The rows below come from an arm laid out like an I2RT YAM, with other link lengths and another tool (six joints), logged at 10 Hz.
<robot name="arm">
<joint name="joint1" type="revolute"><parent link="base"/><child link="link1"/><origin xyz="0 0 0.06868" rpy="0 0 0"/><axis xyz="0 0 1"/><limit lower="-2.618" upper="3.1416"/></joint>
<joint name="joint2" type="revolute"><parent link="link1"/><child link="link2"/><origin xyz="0.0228 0.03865 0.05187" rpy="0 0 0"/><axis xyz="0 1 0"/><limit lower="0" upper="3.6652"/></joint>
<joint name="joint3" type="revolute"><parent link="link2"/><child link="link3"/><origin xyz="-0.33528 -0.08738 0" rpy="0 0 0"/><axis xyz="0 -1 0"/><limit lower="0" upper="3.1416"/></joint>
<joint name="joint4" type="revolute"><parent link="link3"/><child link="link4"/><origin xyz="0.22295 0.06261 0.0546" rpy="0 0 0"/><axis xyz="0 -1 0"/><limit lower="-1.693" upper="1.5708"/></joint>
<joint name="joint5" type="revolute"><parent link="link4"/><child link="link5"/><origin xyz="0.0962 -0.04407 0.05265" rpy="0 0 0"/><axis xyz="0 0 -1"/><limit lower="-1.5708" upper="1.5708"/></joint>
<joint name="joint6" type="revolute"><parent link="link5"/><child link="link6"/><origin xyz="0.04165 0 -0.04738" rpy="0 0 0"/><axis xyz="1 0 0"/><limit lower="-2.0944" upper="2.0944"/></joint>
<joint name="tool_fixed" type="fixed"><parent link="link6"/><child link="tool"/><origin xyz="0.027 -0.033 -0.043" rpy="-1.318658 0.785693 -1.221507"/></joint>
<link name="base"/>
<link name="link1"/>
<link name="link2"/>
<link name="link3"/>
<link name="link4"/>
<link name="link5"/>
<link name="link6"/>
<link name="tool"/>
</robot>
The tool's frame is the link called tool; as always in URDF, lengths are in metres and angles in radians.
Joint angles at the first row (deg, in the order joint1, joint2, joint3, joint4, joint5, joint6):
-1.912, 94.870, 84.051, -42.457, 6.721, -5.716
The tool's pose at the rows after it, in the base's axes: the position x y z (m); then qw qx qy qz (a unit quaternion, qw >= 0):
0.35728, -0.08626, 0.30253, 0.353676, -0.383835, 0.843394, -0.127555
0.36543, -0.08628, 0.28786, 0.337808, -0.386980, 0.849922, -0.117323
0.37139, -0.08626, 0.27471, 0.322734, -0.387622, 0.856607, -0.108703
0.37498, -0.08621, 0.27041, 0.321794, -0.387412, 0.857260, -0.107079
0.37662, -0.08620, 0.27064, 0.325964, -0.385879, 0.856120, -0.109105
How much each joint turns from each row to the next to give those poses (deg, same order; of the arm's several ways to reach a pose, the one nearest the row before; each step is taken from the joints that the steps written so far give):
0.000, 2.688, -0.001, 0.765, -0.699, 0.022
0.000, 2.471, 0.001, 0.175, -0.262, -0.065
0.000, 2.142, 0.000, 0.000, -0.088, 0.175
0.000, 0.765, 0.000, 0.569, -0.109, 0.066
0.000, 0.042, -0.001, 0.589, 0.022, 0.131

